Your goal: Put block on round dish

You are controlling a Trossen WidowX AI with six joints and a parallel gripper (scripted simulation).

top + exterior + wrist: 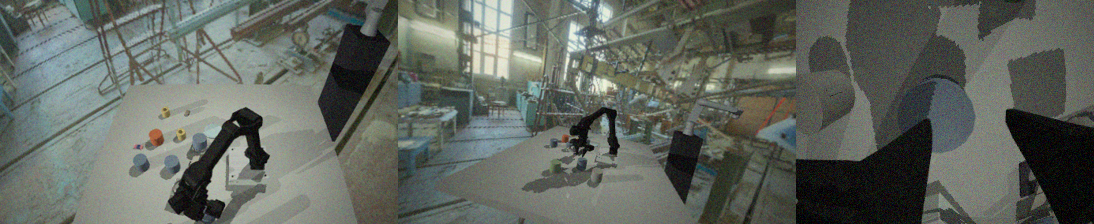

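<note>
The grey block lies 90 mm ahead of my gripper tip and 90 mm to the right of it. The rest, counted from my gripper tip: eraser 390 mm ahead, 320 mm to the right, 90 mm below; then orange cylinder 300 mm ahead, 390 mm to the right, 50 mm below; then pale round dish 10 mm ahead, 470 mm to the right, 90 mm below.
</note>
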